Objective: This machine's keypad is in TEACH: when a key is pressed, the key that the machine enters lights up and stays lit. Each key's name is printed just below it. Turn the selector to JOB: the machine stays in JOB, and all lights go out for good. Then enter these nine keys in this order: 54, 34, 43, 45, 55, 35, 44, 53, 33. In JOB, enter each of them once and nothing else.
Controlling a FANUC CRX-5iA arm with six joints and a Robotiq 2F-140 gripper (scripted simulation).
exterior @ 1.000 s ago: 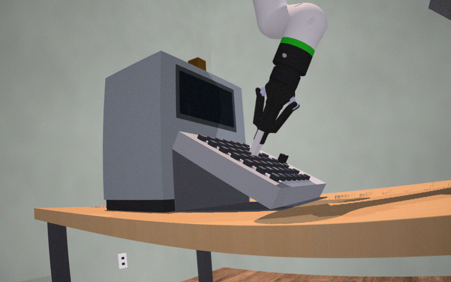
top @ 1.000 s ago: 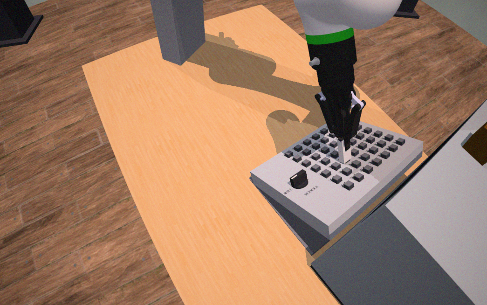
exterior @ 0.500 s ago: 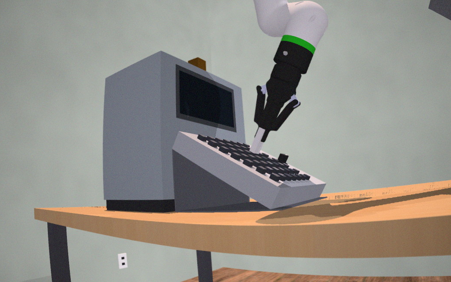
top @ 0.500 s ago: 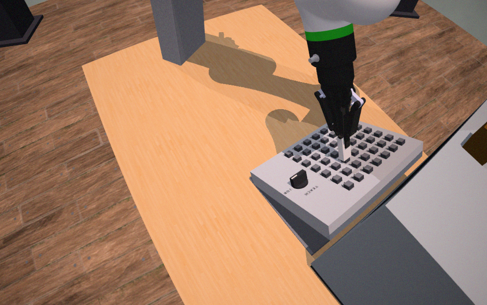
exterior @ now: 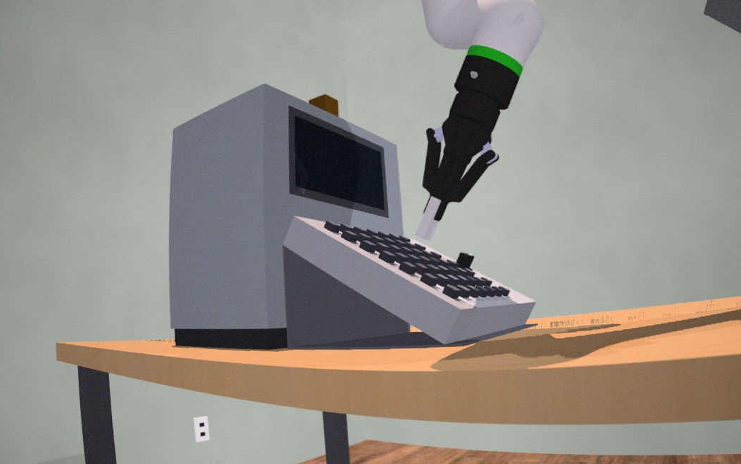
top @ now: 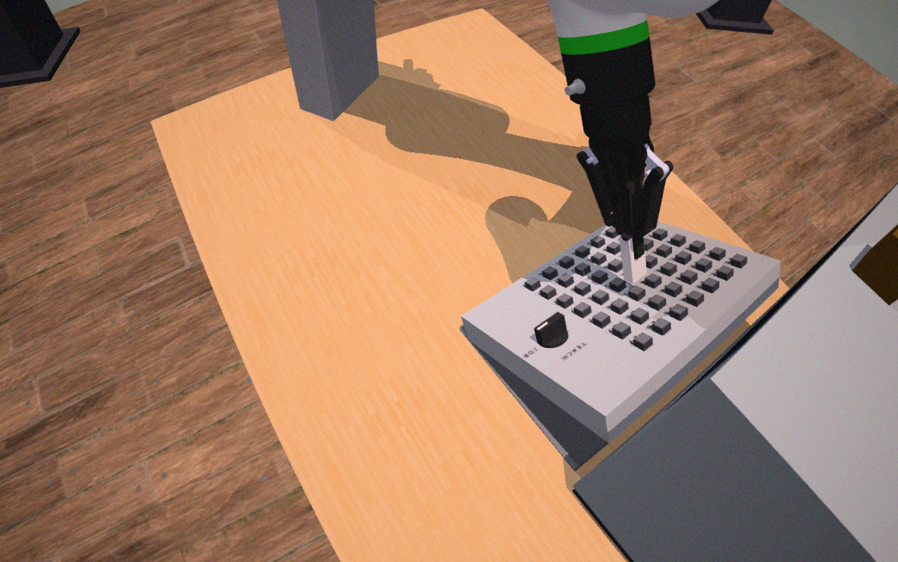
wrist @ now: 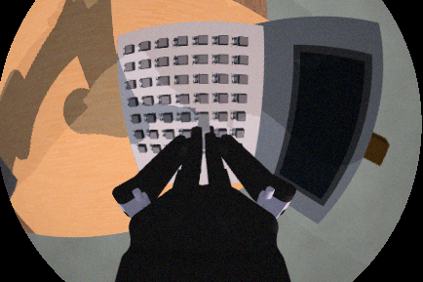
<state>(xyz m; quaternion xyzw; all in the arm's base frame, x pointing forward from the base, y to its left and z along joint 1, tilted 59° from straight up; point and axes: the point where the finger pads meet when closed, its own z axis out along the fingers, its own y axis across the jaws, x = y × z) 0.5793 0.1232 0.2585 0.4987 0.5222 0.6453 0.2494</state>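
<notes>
The key is 70 mm below my hand, 60 mm to the left of it and 30 mm behind it. Also, from my hand: black selector knob (110 mm to the right, 70 mm ahead, 60 mm below); grey keypad panel (110 mm below, 30 mm ahead).
</notes>
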